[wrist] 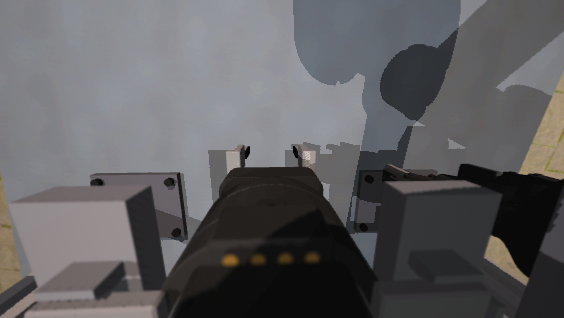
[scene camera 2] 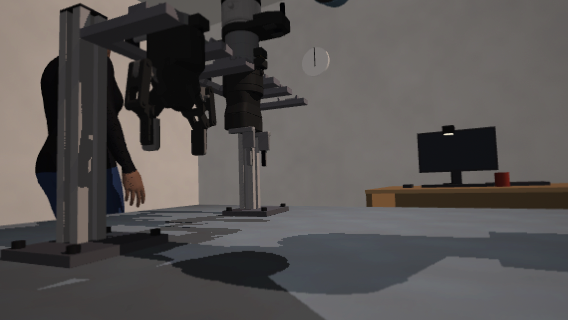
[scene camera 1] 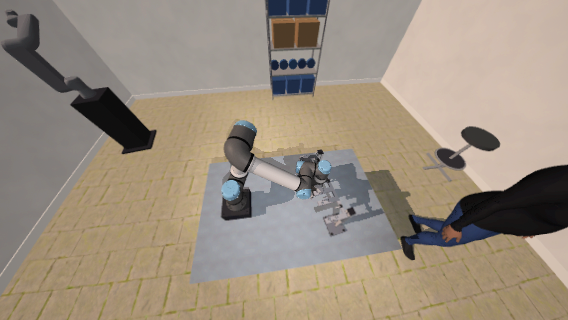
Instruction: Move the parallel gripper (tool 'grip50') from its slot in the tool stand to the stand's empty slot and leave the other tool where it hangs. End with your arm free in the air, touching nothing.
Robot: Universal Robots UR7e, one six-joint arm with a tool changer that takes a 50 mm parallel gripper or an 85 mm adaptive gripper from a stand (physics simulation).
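Places are measured from the arm's base along level axes (x right, y ahead, z up), in metres.
Pixels of known places: arm's base, link origin: (scene camera 1: 237, 201).
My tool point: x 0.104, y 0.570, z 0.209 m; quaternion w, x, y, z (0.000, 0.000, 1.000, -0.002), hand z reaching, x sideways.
Observation:
For each thing: its middle in the pictures, then the offset to it from my tool point. "spot": a spot on its surface instead. Level surfaces: height alone.
- left prong, surface spot: (wrist: 75, 220) spot: dx +0.054, dy -0.039, dz -0.022 m
- right prong, surface spot: (wrist: 440, 215) spot: dx -0.052, dy -0.038, dz -0.023 m
- stand's far post, surface spot: (scene camera 2: 248, 175) spot: dx +0.210, dy +0.107, dz -0.207 m
- mat, surface height: dz -0.304 m
My arm carries the parallel gripper (scene camera 2: 257, 148) (wrist: 271, 152), pointing down, fingers apart with no thing between them. In the wrist view its dark body is between a left prong (wrist: 75, 220) and a right prong (wrist: 440, 215) of the tool stand (scene camera 1: 335, 227) (scene camera 2: 67, 125). In scene camera 2 its body is level with the prongs, one passing in front of it. I cannot tell whether it rests on them or whether the coupling is locked. The black adaptive gripper (scene camera 2: 175, 65) (wrist: 530, 212) hangs at the neighbouring slot, beside the near post. My wrist hides the gripper in scene camera 1.
The stand's far post (scene camera 2: 248, 175) rises behind my gripper. More prongs (scene camera 2: 285, 104) stick out beyond it. A person (scene camera 1: 505, 205) (scene camera 2: 47, 125) is beside the mat (scene camera 1: 265, 250), near a stool (scene camera 1: 480, 138). A desk (scene camera 2: 530, 197) and shelf rack (scene camera 1: 295, 49) stand farther off.

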